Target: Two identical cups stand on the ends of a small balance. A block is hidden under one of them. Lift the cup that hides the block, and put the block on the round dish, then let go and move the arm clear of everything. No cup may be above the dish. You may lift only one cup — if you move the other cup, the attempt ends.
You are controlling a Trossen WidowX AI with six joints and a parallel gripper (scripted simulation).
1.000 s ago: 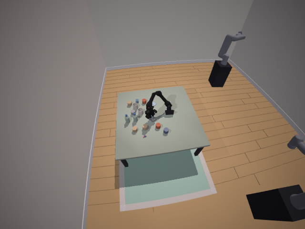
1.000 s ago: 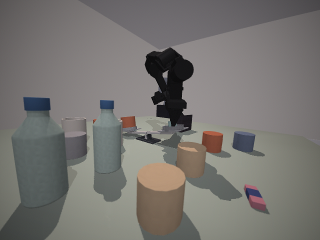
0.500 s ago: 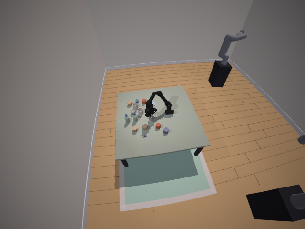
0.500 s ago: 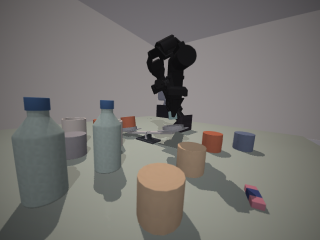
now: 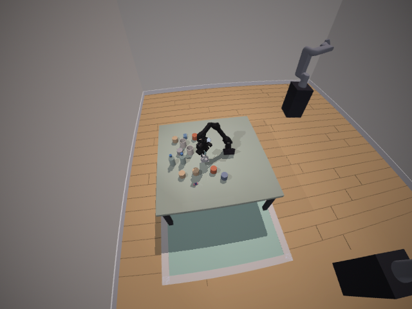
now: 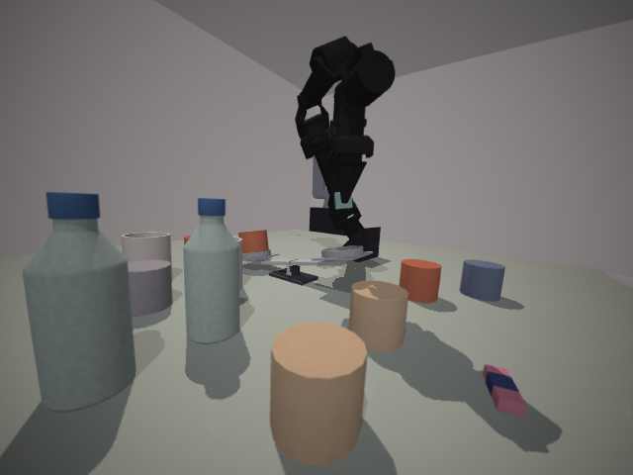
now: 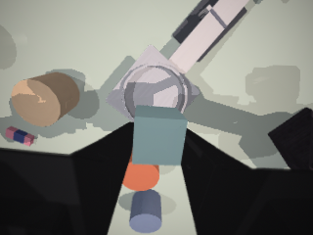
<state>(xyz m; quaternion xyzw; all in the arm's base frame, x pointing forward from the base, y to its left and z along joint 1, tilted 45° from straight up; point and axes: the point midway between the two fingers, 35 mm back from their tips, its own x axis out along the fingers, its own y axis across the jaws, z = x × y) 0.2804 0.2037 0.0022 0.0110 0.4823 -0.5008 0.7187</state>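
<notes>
Right now my gripper tip is 35 cm to the left of the pale blue round dish, 17 cm above it and 4 cm past it. The rest, counted from my gripper tip: balance 15 cm below, 12 cm to the right, 2 cm ahead; pale teal block 1 cm above; balance beam 13 cm below, 12 cm to the right, 2 cm ahead.
</notes>
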